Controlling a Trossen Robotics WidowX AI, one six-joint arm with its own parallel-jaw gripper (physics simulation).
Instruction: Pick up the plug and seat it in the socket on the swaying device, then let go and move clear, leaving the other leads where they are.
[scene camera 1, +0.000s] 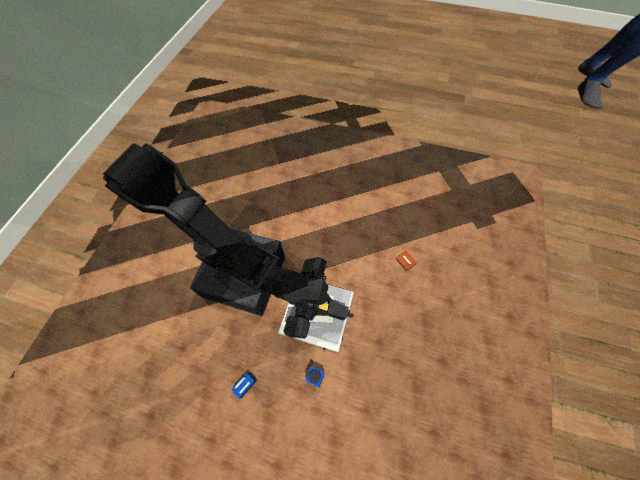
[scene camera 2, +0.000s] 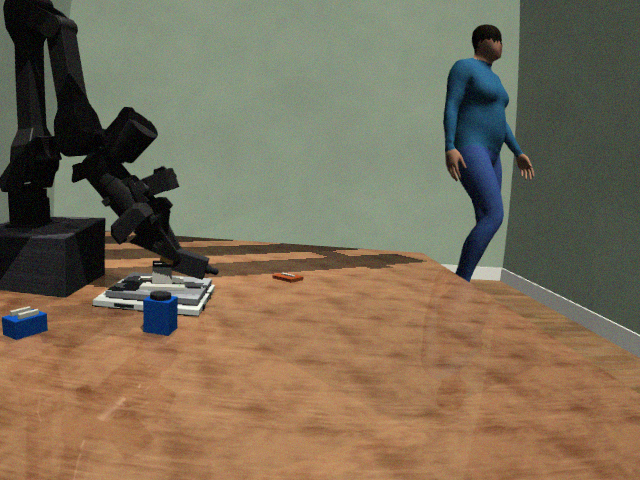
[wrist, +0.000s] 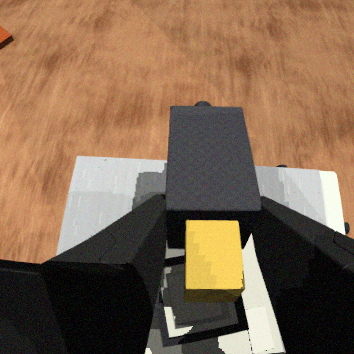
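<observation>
The plug is a dark grey block (scene camera 1: 339, 310) (scene camera 2: 191, 263) (wrist: 210, 160) with a yellow end (scene camera 1: 323, 306) (wrist: 213, 255) and a small round stub at its far end. My gripper (scene camera 1: 330, 307) (wrist: 209, 207) is shut on the plug, one finger on each side. The grey-white device (scene camera 1: 330, 348) (scene camera 2: 191, 309) (wrist: 100, 195) lies flat below. Its socket is a raised light housing (scene camera 2: 161, 274) with a black-edged square opening (wrist: 200, 312). The yellow end hangs over part of that opening in the wrist view. Whether it touches the socket is hidden.
A blue block with two white strips (scene camera 1: 243, 384) (scene camera 2: 24, 323) and a blue block with a round dark top (scene camera 1: 314, 375) (scene camera 2: 160, 316) stand near the device. An orange block (scene camera 1: 406, 260) (scene camera 2: 287, 277) (wrist: 4, 37) lies on its other side. A person (scene camera 2: 480, 129) stands beyond the table.
</observation>
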